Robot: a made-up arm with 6 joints.
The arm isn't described. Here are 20 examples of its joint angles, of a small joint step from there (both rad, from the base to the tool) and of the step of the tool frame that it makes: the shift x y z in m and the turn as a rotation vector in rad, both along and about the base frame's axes.
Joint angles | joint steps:
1: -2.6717 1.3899 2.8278 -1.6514 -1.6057 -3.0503 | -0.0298 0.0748 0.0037 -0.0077 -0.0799 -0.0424
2: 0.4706 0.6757 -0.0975 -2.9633 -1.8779 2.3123 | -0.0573 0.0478 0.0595 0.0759 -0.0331 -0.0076
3: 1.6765 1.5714 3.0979 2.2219 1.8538 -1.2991 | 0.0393 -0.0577 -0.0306 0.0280 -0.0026 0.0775
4: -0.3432 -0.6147 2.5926 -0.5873 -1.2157 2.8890 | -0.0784 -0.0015 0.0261 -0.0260 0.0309 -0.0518
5: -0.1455 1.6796 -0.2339 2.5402 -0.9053 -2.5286 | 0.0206 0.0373 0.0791 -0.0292 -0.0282 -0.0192
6: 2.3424 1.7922 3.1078 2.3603 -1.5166 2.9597 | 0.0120 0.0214 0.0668 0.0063 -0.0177 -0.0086
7: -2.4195 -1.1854 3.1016 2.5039 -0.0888 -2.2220 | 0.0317 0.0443 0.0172 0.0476 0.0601 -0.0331
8: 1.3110 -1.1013 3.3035 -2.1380 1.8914 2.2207 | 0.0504 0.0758 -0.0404 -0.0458 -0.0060 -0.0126
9: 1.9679 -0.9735 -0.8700 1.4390 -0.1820 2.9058 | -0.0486 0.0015 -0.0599 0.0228 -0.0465 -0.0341
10: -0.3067 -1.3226 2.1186 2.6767 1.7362 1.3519 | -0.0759 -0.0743 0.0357 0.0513 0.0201 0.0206
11: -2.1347 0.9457 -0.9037 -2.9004 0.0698 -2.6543 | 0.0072 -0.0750 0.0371 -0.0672 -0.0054 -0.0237
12: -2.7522 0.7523 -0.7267 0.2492 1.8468 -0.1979 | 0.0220 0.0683 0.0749 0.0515 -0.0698 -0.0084
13: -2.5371 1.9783 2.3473 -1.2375 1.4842 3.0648 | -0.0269 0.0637 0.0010 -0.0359 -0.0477 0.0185
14: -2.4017 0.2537 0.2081 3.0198 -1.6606 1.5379 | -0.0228 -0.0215 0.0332 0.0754 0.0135 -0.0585
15: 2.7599 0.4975 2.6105 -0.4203 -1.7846 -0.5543 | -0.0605 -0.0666 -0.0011 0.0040 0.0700 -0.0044
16: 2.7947 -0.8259 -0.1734 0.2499 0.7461 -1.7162 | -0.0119 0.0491 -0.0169 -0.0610 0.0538 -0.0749
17: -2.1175 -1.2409 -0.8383 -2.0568 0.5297 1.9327 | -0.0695 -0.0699 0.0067 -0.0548 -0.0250 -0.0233
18: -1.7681 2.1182 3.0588 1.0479 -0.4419 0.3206 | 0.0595 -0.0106 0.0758 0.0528 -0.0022 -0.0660
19: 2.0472 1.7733 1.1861 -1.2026 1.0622 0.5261 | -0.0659 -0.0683 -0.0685 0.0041 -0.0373 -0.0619
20: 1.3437 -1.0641 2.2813 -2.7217 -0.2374 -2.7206 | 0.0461 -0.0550 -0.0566 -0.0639 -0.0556 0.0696
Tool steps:
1: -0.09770 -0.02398 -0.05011 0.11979 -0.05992 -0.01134
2: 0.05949 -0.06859 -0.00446 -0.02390 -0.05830 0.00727
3: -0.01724 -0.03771 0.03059 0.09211 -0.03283 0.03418
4: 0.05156 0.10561 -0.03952 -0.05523 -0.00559 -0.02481
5: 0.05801 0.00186 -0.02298 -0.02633 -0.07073 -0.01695
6: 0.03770 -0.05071 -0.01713 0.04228 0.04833 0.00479
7: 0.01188 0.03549 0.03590 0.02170 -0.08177 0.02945
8: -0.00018 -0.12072 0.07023 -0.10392 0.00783 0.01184
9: 0.04542 0.03918 -0.08343 -0.06106 -0.00886 -0.09469
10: 0.09193 0.08328 -0.16177 0.01700 -0.11281 -0.08449
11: -0.06585 -0.11407 0.02816 -0.08875 0.07987 -0.08137
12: -0.02190 -0.04287 -0.03447 0.03934 -0.05156 0.07418
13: -0.05439 0.02274 -0.10563 0.03729 -0.08933 0.02176
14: 0.00638 0.03975 0.07262 0.02836 0.08708 0.03792
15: 0.08137 -0.05967 -0.02522 0.02383 0.12896 -0.04680
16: -0.07436 0.04016 -0.03607 -0.06190 -0.00362 0.10575
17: 0.00177 0.08816 0.04717 -0.11614 0.00332 -0.02280
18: 0.08871 0.09284 0.05586 -0.11147 0.00199 0.05659
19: 0.11661 0.05859 0.03693 0.01015 0.06295 -0.03582
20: 0.07192 -0.02829 -0.03391 0.05639 -0.00752 0.04270
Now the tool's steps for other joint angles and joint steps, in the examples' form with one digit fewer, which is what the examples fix.
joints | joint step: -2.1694 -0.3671 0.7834 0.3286 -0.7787 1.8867 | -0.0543 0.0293 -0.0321 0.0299 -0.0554 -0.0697
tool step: -0.0764 -0.0618 -0.0273 0.0388 -0.1112 -0.0665
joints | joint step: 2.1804 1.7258 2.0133 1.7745 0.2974 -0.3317 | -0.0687 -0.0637 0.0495 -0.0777 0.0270 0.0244
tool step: 0.1506 0.0088 0.1775 0.0746 0.0983 -0.0240
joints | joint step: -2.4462 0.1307 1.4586 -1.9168 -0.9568 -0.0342 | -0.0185 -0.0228 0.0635 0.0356 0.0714 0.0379
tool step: 0.0900 0.0842 0.0059 -0.1078 0.0304 -0.0912
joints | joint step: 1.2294 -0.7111 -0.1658 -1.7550 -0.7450 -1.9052 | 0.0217 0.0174 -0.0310 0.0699 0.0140 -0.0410
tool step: 0.0013 0.0572 -0.0487 -0.0831 -0.0026 -0.0065
